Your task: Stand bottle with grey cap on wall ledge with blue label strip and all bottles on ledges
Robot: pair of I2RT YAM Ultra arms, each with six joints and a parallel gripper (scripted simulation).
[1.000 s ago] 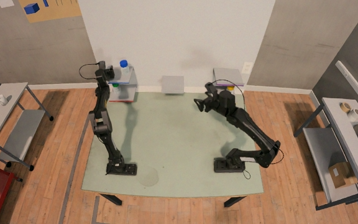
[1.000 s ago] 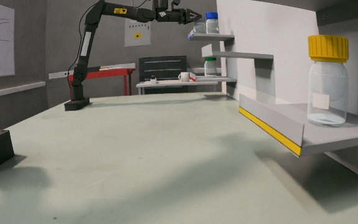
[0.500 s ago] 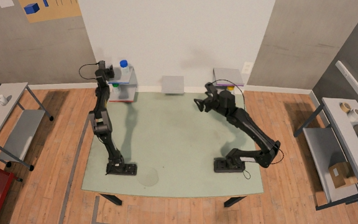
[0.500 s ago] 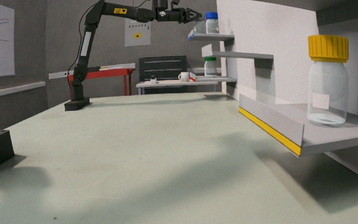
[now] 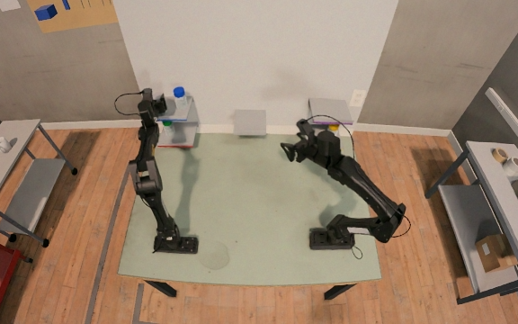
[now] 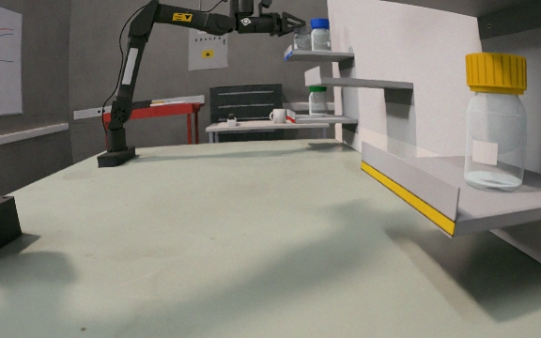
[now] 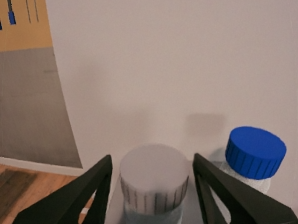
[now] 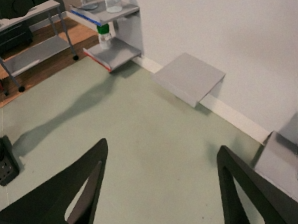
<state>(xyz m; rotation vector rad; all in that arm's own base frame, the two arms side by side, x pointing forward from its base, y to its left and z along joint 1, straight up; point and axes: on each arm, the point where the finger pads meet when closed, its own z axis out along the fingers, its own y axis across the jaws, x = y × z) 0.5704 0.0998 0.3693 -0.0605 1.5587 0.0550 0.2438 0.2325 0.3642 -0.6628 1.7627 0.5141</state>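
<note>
The grey-capped bottle lies 60 mm below my left hand. Round my left hand: yellow-capped bottle: 880 mm to the right, 250 mm below; then blue-capped bottle: 40 mm ahead, 100 mm to the right, 60 mm below; then yellow strip: 80 mm behind, 840 mm to the right, 310 mm below.
</note>
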